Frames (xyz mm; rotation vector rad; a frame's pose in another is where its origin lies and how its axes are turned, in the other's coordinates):
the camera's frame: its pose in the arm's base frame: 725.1 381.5 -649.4 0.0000 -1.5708 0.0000
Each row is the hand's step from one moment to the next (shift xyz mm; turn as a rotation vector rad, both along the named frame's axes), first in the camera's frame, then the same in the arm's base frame.
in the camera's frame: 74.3 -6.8 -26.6 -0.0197 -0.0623 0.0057
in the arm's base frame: 26.6 -6.8 74.3 -0.0057 -0.0623 -0.0197
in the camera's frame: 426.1 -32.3 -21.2 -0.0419 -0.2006 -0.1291
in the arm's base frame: 21.2 -32.3 426.1 0.1291 -0.2006 -0.0419
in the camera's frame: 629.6 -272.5 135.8 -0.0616 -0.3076 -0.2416
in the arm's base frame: -135.8 -272.5 629.6 0.2416 -0.3076 -0.0616
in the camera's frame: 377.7 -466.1 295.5 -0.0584 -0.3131 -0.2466
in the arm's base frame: -295.5 -466.1 377.7 0.2466 -0.3131 -0.0584
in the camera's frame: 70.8 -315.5 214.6 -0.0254 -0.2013 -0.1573
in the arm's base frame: -214.6 -315.5 70.8 0.1573 -0.2013 -0.0254
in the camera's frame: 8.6 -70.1 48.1 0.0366 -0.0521 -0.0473
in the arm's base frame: -48.1 -70.1 8.6 0.0473 -0.0521 0.0366
